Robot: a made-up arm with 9 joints. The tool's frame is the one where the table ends. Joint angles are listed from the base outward.
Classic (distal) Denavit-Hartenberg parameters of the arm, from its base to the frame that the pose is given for. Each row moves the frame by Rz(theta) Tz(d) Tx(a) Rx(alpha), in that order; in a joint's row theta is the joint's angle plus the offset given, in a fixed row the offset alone. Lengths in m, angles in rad.
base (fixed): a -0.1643; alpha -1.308; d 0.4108; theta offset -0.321
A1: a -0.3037; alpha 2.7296; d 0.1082; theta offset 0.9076
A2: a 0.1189; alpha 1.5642; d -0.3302; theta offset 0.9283
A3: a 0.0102; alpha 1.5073; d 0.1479; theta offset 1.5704
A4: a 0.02; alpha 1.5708; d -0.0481; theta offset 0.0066
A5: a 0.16; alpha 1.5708; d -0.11; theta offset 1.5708
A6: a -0.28; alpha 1.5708; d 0.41; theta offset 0
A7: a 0; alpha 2.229; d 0.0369; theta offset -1.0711
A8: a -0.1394; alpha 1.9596; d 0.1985; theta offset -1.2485
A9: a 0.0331; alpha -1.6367; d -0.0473; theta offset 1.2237
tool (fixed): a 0; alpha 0; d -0.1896; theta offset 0.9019
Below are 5 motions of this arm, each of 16 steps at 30 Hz.
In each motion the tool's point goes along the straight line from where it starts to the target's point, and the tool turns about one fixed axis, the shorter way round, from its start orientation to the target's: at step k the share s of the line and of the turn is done. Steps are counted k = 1, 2, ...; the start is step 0. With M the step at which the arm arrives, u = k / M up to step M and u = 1 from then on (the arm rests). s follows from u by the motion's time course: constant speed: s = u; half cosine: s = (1 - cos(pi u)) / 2; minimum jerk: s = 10 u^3 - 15 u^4 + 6 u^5.
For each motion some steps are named. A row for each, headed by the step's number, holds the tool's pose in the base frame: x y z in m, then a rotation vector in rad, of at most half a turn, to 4 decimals.
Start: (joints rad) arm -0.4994 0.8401 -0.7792 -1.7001 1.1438 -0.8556 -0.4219 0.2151 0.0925
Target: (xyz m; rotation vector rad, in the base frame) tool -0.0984 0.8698 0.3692 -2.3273 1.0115 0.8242
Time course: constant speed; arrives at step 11
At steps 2, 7, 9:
2: -0.2256 0.9058 0.5335 -2.0409 0.6002 1.7231
7: -0.1549 0.8858 0.4422 -2.2352 0.8431 1.2392
9: -0.1267 0.8778 0.4057 -2.2884 0.9304 1.0342

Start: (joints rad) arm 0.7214 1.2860 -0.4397 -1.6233 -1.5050 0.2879 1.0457 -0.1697 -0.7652
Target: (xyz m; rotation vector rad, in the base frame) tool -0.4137 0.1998 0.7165 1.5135 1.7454 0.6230
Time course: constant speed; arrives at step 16
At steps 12, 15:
12: -0.3550 0.1738 0.6815 1.4749 1.6803 0.9842
15: -0.3990 0.1933 0.7078 1.5063 1.7320 0.7138

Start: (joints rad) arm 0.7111 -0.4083 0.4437 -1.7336 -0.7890 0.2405 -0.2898 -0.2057 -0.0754
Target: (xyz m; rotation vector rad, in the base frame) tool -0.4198 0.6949 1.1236 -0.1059 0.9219 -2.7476
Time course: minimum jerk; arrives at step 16
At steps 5, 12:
5: -0.3661 0.4515 1.0976 -0.9603 -1.2267 2.6070
12: -0.4130 0.6642 1.1203 0.0270 0.9759 -2.7762

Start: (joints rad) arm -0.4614 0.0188 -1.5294 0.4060 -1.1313 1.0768 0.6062 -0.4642 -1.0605
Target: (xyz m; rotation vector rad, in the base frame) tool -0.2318 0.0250 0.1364 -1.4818 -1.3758 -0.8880
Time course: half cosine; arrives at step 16
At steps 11, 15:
11: -0.1709 0.0484 0.1531 -1.2727 -1.5697 -0.7751
15: -0.2292 0.0260 0.1371 -1.4730 -1.3846 -0.8833

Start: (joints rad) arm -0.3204 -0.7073 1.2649 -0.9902 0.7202 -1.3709 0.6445 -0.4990 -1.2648
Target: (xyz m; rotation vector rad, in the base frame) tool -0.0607 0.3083 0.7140 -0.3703 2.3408 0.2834
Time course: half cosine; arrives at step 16
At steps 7, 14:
7: -0.1693 0.3164 0.6500 -0.6749 2.1213 0.0026
14: -0.0676 0.3088 0.7099 -0.3908 2.3284 0.2651

